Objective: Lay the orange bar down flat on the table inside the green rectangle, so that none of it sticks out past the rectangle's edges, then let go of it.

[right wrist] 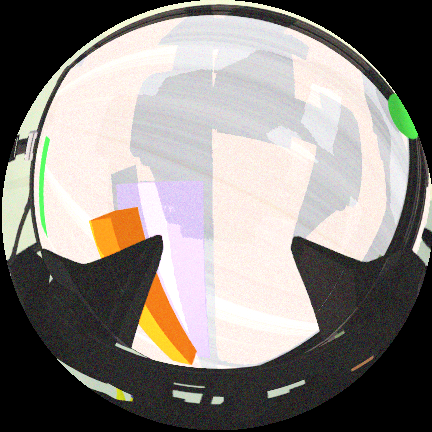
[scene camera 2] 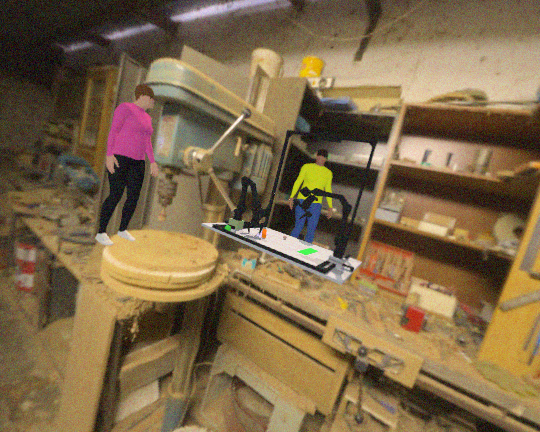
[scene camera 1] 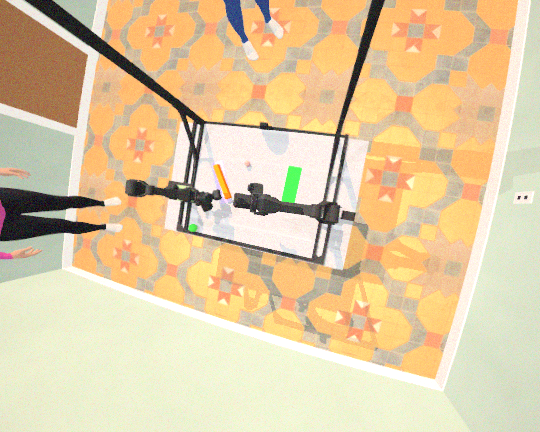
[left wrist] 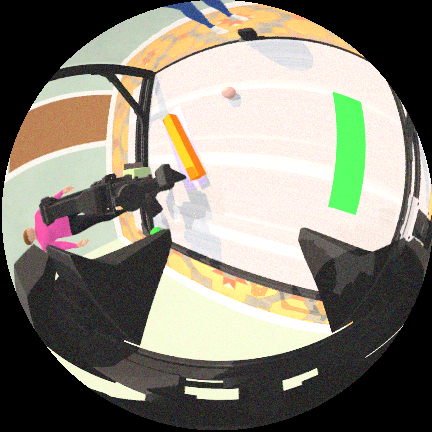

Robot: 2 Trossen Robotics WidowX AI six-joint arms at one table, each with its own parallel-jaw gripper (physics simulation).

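Frame: origin at the left arm's base, x ahead, y left, z up, level; millimetres.
Where they show: left gripper, between the fingertips: point(scene camera 2: 295, 215) point(left wrist: 237, 235); right gripper, between the fingertips: point(right wrist: 229, 243) point(scene camera 2: 254, 233) point(left wrist: 177, 181); left arm's base, origin of its link: point(scene camera 2: 337, 256); right arm's base, origin of its link: point(scene camera 2: 237, 219).
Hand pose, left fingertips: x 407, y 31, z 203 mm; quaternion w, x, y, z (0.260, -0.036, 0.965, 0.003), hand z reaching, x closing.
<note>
Things, the pixels of their top centre, and the offset from my left fingertips. "pt": a spot on its surface instead.
- orange bar, centre of its top: point(right wrist: 148, 326) point(left wrist: 177, 143) point(scene camera 1: 221, 181) point(scene camera 2: 264, 231) dx +291, dy -76, dz -234 mm
- flat pale purple strip, a spot on its surface: point(right wrist: 185, 280) pt dx +301, dy -12, dz -265 mm
- green rectangle, a spot on its surface: point(left wrist: 350, 155) point(right wrist: 40, 184) point(scene camera 2: 307, 251) pt dx -143, dy -100, dz -265 mm
- small pink ball, centre of its top: point(left wrist: 224, 89) point(scene camera 1: 246, 163) dx +149, dy -215, dz -231 mm
- green round object, centre of its top: point(scene camera 1: 190, 228) dx +429, dy +263, dz -212 mm
The orange bar point(scene camera 1: 223, 182) point(scene camera 2: 264, 233) point(left wrist: 185, 147) point(right wrist: 125, 227) lies at the left of the table in scene camera 1, along a flat pale purple strip point(right wrist: 185, 280) and outside the rectangle. The green rectangle point(scene camera 1: 291, 185) point(scene camera 2: 308, 251) point(left wrist: 350, 155) point(right wrist: 43, 190) is flat on the table, right of the bar in scene camera 1. My right gripper point(scene camera 1: 214, 200) point(left wrist: 177, 181) point(right wrist: 229, 243) is open and empty, above the table near one bar end; its left-hand finger in the right wrist view hides the bar's middle. My left gripper point(left wrist: 237, 235) is open and empty, high above the table.
A small pink ball point(scene camera 1: 247, 163) point(left wrist: 229, 92) lies between bar and rectangle. A green round object point(scene camera 1: 193, 228) point(left wrist: 156, 231) point(right wrist: 402, 117) is at the table's corner. A pale green block point(left wrist: 137, 171) is behind my right arm. Black frame rails point(scene camera 1: 230, 125) edge the table.
</note>
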